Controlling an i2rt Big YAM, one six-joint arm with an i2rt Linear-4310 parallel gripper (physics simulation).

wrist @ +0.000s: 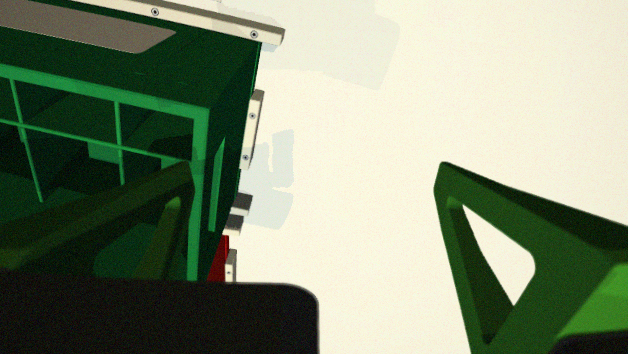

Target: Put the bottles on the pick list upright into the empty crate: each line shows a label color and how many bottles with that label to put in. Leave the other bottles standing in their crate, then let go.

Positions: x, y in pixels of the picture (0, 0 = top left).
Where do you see a cream block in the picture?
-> At 255, 105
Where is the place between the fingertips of the gripper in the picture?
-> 314, 175
